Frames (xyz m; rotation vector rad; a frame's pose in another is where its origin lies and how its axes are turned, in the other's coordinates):
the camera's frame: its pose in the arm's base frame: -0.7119 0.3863 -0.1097 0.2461 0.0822 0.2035
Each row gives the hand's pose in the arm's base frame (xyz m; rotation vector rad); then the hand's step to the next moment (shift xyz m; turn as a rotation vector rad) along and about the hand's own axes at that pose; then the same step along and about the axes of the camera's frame.
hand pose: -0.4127 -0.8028 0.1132 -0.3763 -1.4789 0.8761
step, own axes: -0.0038 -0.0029 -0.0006 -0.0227 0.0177 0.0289
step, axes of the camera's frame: 0.0009 -0.0047 0.0006 -0.0299 -0.0128 -0.0246
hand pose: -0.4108 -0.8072 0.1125 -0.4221 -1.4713 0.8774
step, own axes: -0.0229 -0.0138 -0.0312 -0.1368 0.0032 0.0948
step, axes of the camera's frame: 0.0322 -0.0255 -0.0005 -0.0939 -0.1228 -0.0618
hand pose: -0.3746 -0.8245 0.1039 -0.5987 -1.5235 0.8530
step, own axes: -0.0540 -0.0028 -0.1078 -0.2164 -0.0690 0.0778
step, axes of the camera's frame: 0.1076 -0.0534 -0.0114 -0.0815 -0.2244 -0.0249
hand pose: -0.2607 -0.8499 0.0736 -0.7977 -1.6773 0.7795
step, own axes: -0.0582 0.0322 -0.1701 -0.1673 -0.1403 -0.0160
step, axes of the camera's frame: 0.1753 -0.0511 0.0019 -0.0147 -0.2026 0.0816
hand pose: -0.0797 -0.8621 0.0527 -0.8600 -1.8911 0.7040
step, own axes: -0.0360 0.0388 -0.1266 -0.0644 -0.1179 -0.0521
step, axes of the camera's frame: 0.1352 -0.0155 0.0178 0.0070 -0.0964 0.1069
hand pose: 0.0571 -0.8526 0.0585 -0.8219 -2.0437 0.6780
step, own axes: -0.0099 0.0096 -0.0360 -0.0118 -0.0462 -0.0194
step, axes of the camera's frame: 0.0372 -0.0006 0.0100 -0.0024 -0.0256 0.0446
